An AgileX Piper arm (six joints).
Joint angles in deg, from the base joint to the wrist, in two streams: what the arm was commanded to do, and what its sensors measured. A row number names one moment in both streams.
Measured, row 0:
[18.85 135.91 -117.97 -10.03 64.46 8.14]
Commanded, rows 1 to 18:
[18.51 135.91 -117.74 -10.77 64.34 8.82]
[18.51 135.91 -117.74 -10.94 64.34 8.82]
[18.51 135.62 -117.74 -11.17 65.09 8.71]
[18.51 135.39 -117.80 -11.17 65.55 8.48]
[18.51 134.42 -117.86 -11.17 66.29 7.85]
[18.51 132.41 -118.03 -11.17 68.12 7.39]
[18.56 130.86 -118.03 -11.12 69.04 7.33]
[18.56 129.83 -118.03 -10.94 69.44 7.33]
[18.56 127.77 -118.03 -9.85 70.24 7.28]
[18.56 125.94 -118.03 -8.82 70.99 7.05]
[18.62 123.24 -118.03 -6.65 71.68 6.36]
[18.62 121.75 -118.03 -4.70 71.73 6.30]
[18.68 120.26 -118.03 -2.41 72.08 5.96]
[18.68 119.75 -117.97 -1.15 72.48 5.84]
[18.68 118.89 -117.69 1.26 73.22 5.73]
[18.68 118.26 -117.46 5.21 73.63 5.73]
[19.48 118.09 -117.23 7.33 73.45 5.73]
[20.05 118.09 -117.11 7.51 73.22 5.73]
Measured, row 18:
[18.91 118.66 -117.74 5.21 69.56 6.47]
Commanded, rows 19 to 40:
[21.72 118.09 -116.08 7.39 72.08 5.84]
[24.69 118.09 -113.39 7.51 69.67 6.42]
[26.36 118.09 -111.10 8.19 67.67 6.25]
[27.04 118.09 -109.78 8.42 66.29 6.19]
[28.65 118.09 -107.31 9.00 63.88 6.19]
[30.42 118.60 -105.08 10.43 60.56 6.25]
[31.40 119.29 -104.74 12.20 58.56 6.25]
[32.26 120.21 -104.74 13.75 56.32 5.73]
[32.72 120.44 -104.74 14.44 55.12 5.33]
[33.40 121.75 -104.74 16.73 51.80 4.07]
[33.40 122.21 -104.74 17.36 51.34 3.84]
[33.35 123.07 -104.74 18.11 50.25 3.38]
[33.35 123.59 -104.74 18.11 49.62 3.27]
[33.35 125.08 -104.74 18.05 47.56 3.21]
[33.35 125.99 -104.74 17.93 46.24 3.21]
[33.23 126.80 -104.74 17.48 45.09 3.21]
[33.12 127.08 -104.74 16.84 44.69 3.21]
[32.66 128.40 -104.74 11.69 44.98 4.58]
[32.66 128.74 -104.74 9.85 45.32 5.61]
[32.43 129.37 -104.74 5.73 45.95 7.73]
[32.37 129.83 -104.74 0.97 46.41 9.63]
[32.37 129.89 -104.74 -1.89 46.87 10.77]
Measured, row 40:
[32.60 129.55 -104.85 3.09 46.01 8.48]
